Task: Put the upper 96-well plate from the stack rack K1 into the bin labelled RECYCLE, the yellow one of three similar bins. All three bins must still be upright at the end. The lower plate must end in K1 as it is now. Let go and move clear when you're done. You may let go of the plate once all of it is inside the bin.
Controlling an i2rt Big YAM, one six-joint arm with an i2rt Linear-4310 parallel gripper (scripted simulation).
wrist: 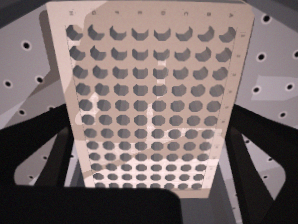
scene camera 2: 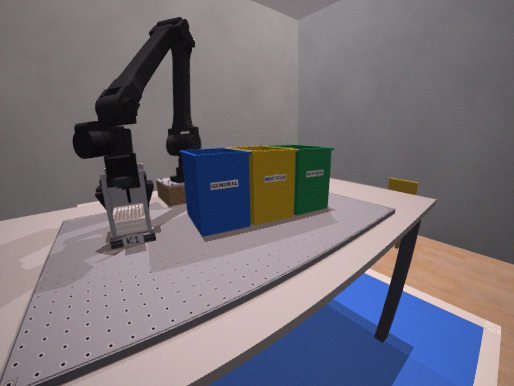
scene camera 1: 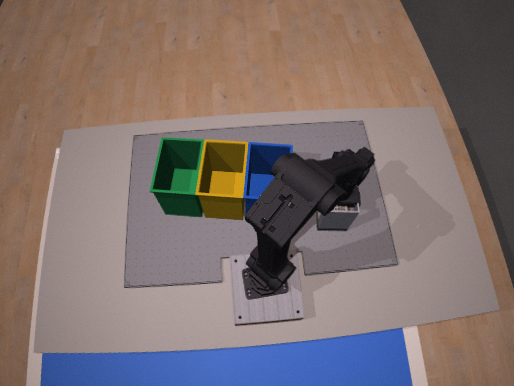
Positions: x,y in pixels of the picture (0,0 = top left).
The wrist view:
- my gripper: 149,111
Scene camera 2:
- yellow recycle bin: 272,172
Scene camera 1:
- yellow recycle bin: 222,170
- green bin: 178,159
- blue general bin: 262,156
